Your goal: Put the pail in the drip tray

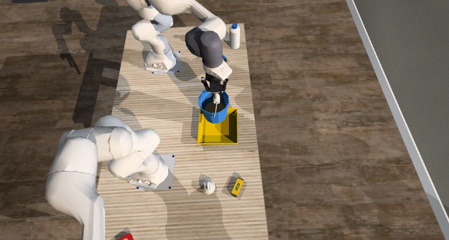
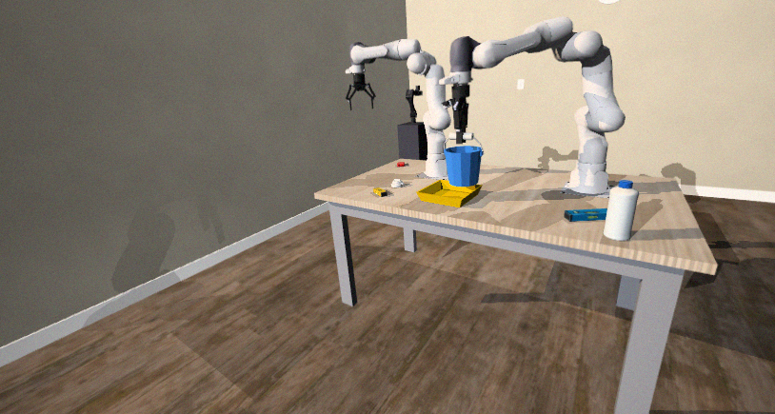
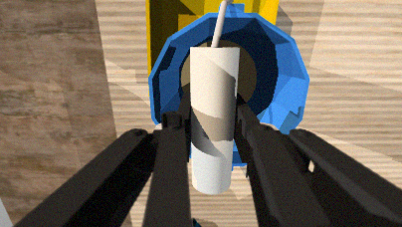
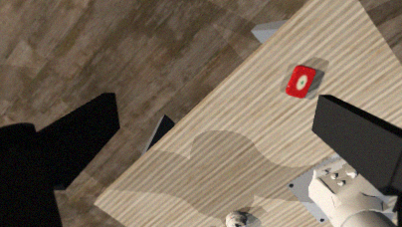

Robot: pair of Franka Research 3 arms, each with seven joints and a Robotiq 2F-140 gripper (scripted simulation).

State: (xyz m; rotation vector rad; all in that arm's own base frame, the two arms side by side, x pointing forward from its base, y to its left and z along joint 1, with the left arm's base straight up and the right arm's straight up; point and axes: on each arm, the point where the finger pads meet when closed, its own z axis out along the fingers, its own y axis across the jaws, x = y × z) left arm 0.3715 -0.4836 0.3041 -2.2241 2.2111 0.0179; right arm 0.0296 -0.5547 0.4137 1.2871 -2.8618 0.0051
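My left gripper is now 9 cm above the blue pail and 1 cm past it. Also, from my left hand: white handle grip (3 cm below, 1 cm behind); then yellow drip tray (29 cm below, 6 cm to the right, 1 cm behind); then small white object (41 cm to the right, 29 cm below, 7 cm behind).
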